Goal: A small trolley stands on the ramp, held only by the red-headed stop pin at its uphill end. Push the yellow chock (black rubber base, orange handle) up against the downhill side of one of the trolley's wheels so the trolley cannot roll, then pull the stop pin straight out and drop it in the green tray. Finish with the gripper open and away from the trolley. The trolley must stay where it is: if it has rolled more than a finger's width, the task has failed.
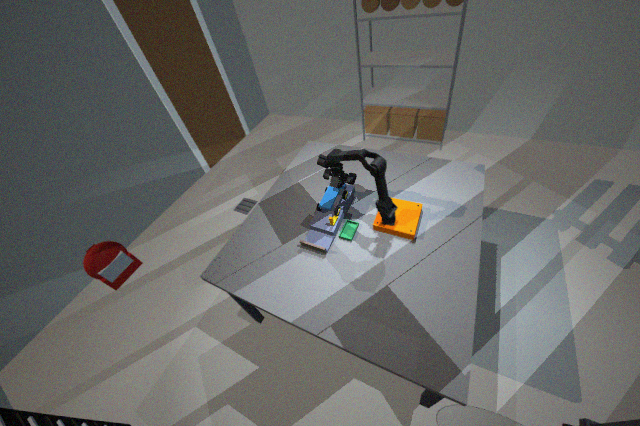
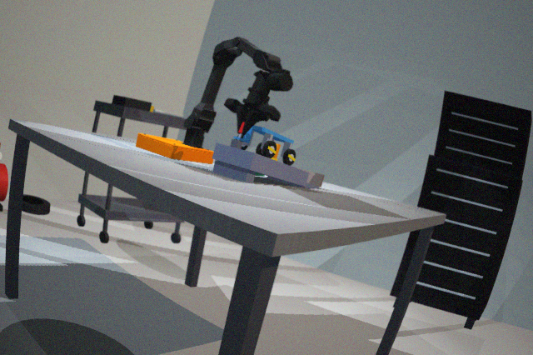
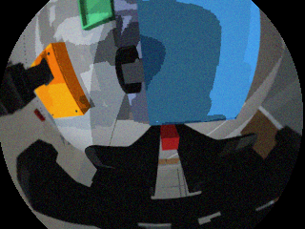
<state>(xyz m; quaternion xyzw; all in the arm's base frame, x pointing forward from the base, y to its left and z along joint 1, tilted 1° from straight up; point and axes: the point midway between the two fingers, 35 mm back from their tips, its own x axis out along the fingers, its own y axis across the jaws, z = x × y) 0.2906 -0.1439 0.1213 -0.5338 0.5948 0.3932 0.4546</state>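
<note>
Right now my gripper tip is 23 cm to the right of the green tray, 14 cm above it and 9 cm past it. Round my gripper tip: red-headed stop pin right at my gripper tip; then grey ramp 12 cm to the left, 8 cm below, 3 cm ahead; then blue trolley 11 cm to the left, 3 cm ahead, 2 cm below.
</note>
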